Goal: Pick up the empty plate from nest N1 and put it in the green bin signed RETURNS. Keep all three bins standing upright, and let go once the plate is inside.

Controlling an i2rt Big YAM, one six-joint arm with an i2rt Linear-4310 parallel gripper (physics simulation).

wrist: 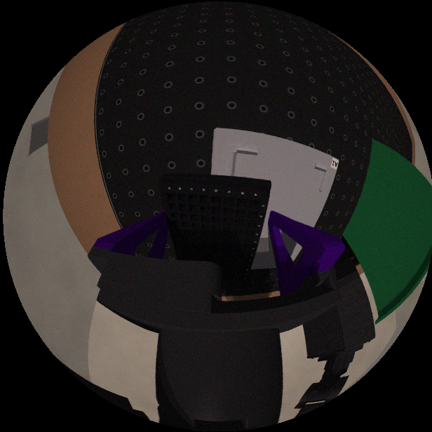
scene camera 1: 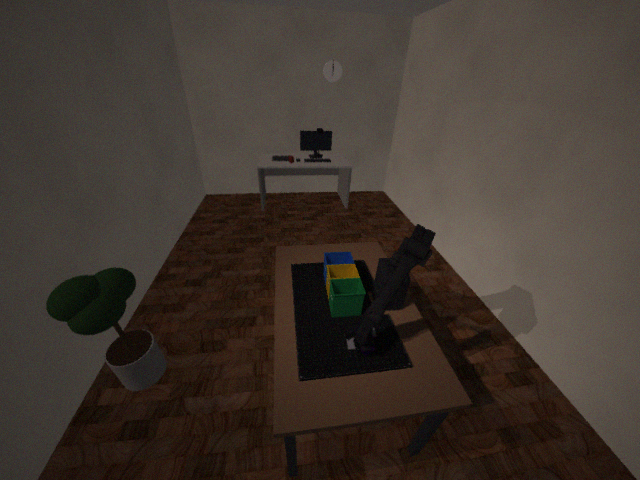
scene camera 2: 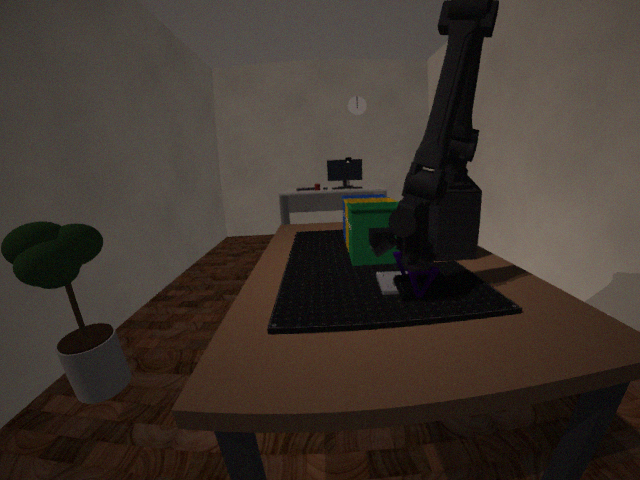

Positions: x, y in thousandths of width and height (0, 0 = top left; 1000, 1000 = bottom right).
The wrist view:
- my gripper: 506, 501
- green bin: 885, 538
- black plate: 503, 506
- light grey nest: 684, 425
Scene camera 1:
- green bin: 541, 618
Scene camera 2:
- green bin: 565, 451
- black plate: 687, 599
